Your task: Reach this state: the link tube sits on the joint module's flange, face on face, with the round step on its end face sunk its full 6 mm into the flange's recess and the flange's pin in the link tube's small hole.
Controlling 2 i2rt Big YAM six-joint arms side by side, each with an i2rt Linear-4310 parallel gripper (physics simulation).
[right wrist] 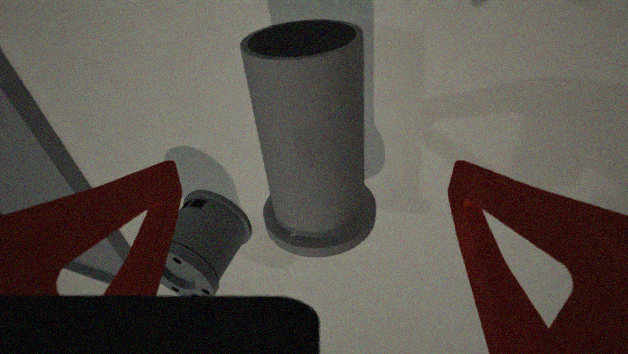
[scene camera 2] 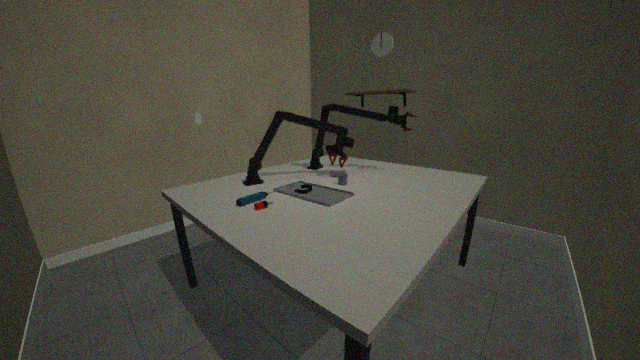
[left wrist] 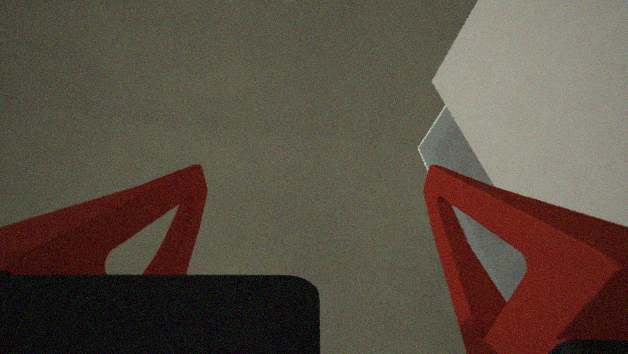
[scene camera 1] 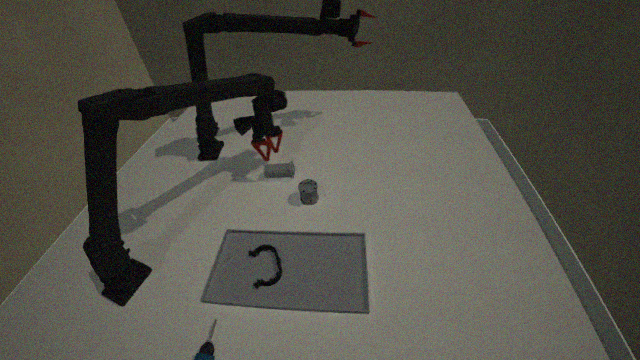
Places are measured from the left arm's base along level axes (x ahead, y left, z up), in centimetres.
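Pixels of known places: left gripper, fingertip midpoint: [scene camera 2: 416, 123] [left wrist: 315, 177] [scene camera 1: 373, 30]; right gripper, fingertip midpoint: [right wrist: 314, 176] [scene camera 2: 336, 166] [scene camera 1: 271, 156]; left arm's base at its link origin: [scene camera 2: 315, 167] [scene camera 1: 211, 151]; right arm's base at its link origin: [scene camera 2: 253, 183] [scene camera 1: 128, 282].
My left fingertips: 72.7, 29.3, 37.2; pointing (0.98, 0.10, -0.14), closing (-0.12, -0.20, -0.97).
For each thing: its top centre in the pictures, then the offset to it from my left fingertips, as dx, dy, dz. "*": a spot on its surface instead.
- grey link tube at its top centre: [right wrist: 282, 195] [scene camera 1: 278, 162] [scene camera 2: 337, 168] -39.5, -47.3, -30.6
- joint module at its top centre: [right wrist: 172, 280] [scene camera 1: 307, 185] [scene camera 2: 342, 174] -28.7, -58.8, -30.8
- grey tray at its top centre: [scene camera 1: 287, 265] [scene camera 2: 312, 190] -33.7, -84.1, -35.6
- black curved part at a spot on its surface: [scene camera 1: 278, 265] * -36.0, -84.4, -34.6
- blue screwdriver at a spot on its surface: [scene camera 1: 205, 351] * -49.9, -105.4, -33.7
- red-handled tool at its top centre: [scene camera 2: 264, 201] -39.3, -114.7, -33.7
The grey link tube [scene camera 1: 279, 170] [scene camera 2: 337, 173] [right wrist: 315, 130] lies on its side on the table; in the right wrist view its open end is at the top and its wider collar at the bottom. The joint module [scene camera 1: 308, 192] [scene camera 2: 342, 179] [right wrist: 212, 235] stands upright beside it, apart from it, flange with dark holes on top. My right gripper [scene camera 1: 274, 152] [scene camera 2: 338, 163] [right wrist: 314, 176] is open above the tube, and the tube shows between its fingers in the right wrist view. My left gripper [scene camera 1: 369, 29] [scene camera 2: 411, 122] [left wrist: 315, 177] is open and empty, high above the table's far side. The pin and small hole cannot be made out.
A grey tray [scene camera 1: 330, 303] [scene camera 2: 327, 202] with a black curved part [scene camera 1: 278, 265] [scene camera 2: 303, 189] lies in front of the joint module in scene camera 1. A blue screwdriver [scene camera 1: 205, 351] [scene camera 2: 252, 199] and a red-handled tool [scene camera 2: 261, 205] lie beyond the tray.
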